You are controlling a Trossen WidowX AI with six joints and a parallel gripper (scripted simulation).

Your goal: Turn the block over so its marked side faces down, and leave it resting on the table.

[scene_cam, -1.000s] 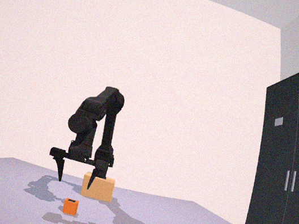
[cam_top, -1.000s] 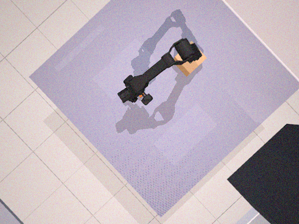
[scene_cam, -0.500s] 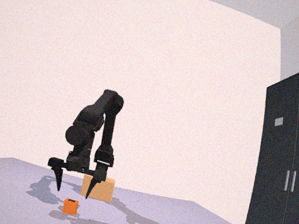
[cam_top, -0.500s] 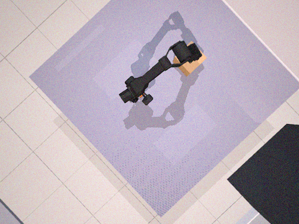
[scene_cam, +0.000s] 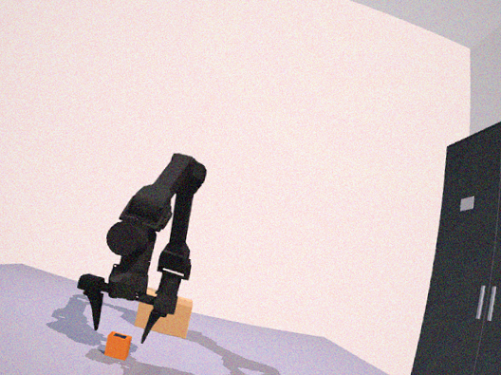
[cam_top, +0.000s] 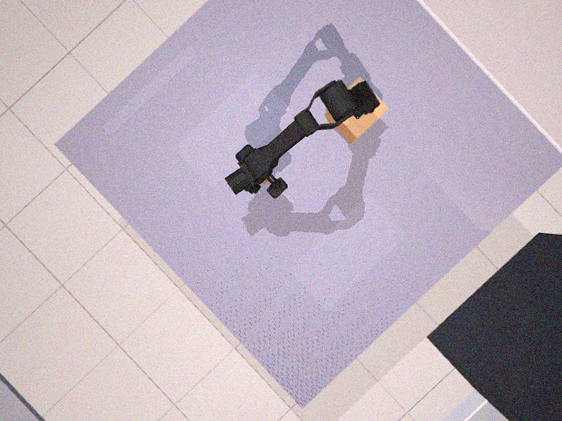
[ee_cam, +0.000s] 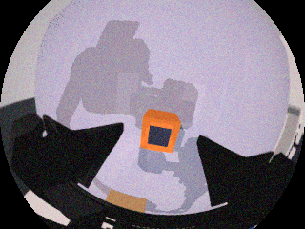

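My gripper tip is 10 mm above the block.
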